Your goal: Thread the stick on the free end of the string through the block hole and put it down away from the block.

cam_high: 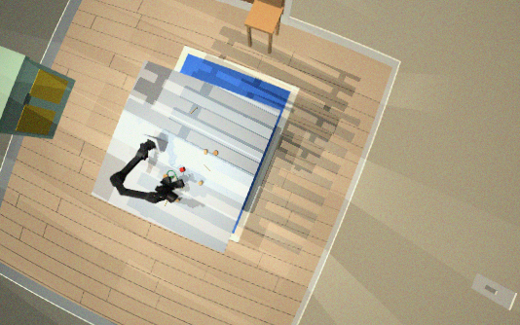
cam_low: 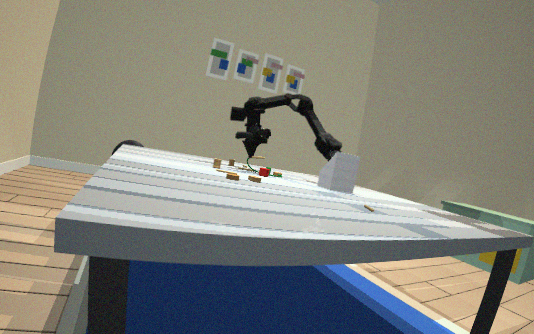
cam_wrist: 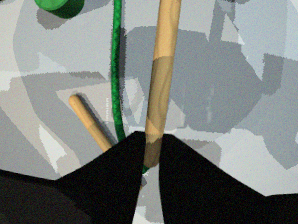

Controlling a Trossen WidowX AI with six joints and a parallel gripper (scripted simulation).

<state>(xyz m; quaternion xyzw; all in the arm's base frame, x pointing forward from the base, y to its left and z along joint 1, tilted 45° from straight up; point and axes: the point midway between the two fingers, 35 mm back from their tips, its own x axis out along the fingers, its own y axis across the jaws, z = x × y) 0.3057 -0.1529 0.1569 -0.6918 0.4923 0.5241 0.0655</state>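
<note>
My gripper tip is now 3 cm past the red block, 11 cm to the right of it and 4 cm above it. Also, from my gripper tip: stick (15 cm behind, 62 cm to the left, 6 cm below); round wooden button (14 cm behind, 1 cm to the right, 5 cm below).
</note>
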